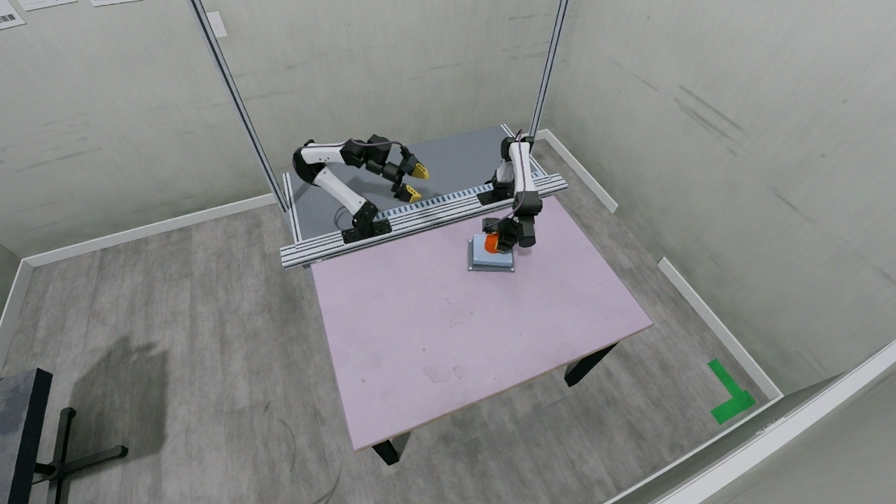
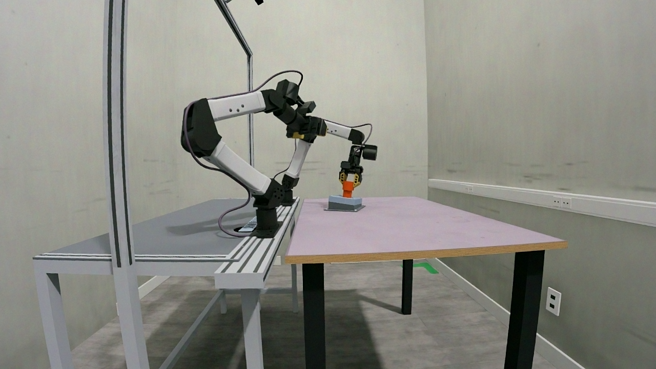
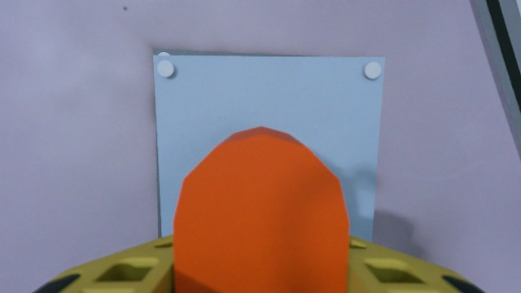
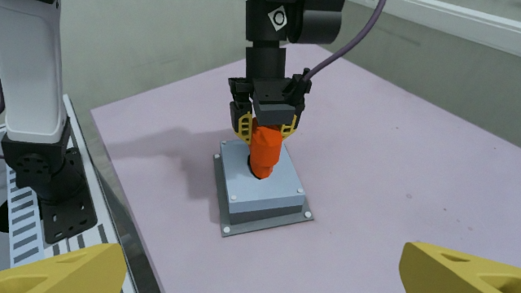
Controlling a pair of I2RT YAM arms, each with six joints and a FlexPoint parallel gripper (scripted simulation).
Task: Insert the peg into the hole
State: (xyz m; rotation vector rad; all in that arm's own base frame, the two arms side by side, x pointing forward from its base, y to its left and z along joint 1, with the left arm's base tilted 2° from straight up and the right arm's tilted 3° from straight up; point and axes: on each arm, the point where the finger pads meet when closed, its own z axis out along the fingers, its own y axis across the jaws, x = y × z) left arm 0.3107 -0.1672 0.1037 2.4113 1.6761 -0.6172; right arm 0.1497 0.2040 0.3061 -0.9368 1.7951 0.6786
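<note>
My left gripper is now 2 cm above the orange peg. Also, from my left hand: light blue plate 7 cm below, 2 cm behind; grey base 8 cm below, 2 cm behind.
</note>
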